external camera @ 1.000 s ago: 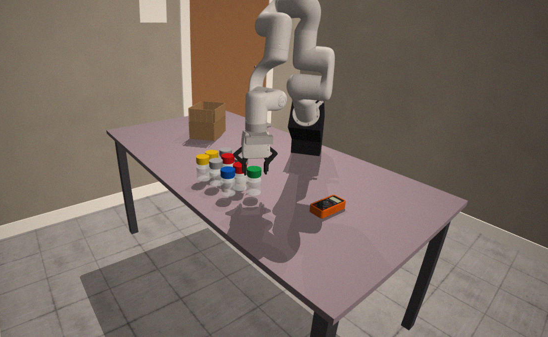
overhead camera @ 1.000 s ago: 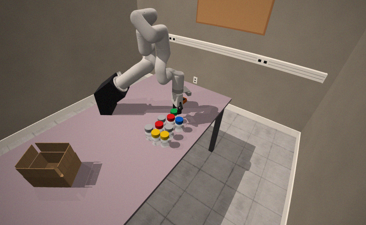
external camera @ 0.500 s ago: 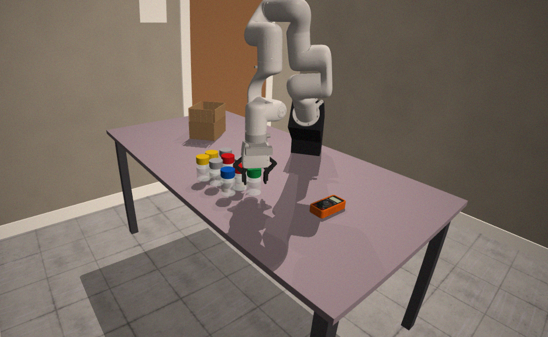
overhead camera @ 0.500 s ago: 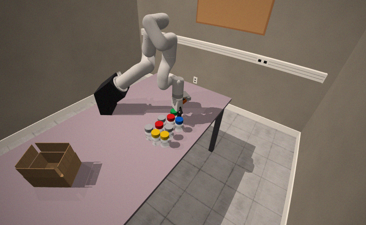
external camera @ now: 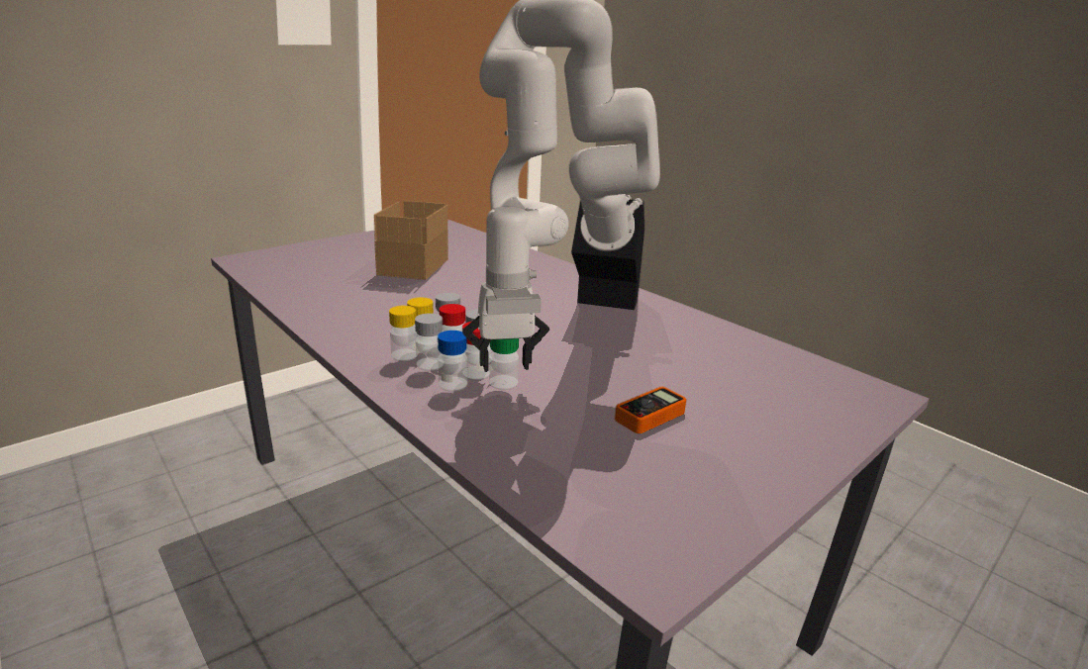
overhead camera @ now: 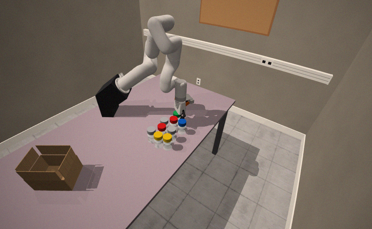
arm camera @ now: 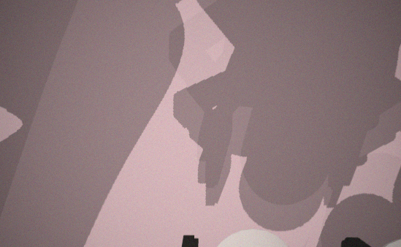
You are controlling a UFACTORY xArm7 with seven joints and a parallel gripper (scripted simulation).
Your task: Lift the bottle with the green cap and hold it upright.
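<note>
The green-capped bottle lies 20 mm to the right of my hand and 10 mm below it. The rest, counted from my hand: cardboard box 810 mm to the right, 20 mm ahead, 10 mm above; blue-capped bottle 90 mm ahead, 40 mm to the right, 10 mm below; orange multimeter 220 mm behind, 170 mm to the left, 50 mm below.
</note>
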